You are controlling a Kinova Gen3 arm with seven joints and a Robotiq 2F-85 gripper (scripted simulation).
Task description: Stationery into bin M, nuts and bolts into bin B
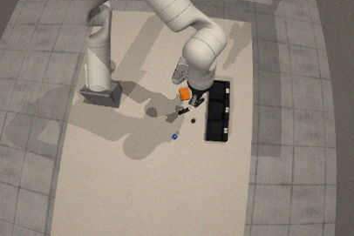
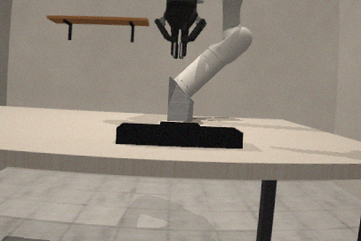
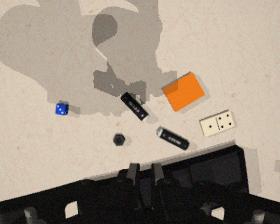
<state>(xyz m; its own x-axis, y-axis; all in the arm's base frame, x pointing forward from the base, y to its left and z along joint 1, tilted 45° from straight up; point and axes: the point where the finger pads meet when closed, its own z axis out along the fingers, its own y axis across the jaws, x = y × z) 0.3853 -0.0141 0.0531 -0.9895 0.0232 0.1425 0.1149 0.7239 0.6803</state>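
Now: hand 10 cm short of the black bin row, 2 cm to the right of it and 19 cm above it. Round my hand: dark hex nut 1 cm ahead, 4 cm to the right, 20 cm below; then orange block 6 cm behind, 6 cm to the left, 20 cm below; then small cream piece 11 cm to the left, 20 cm below.
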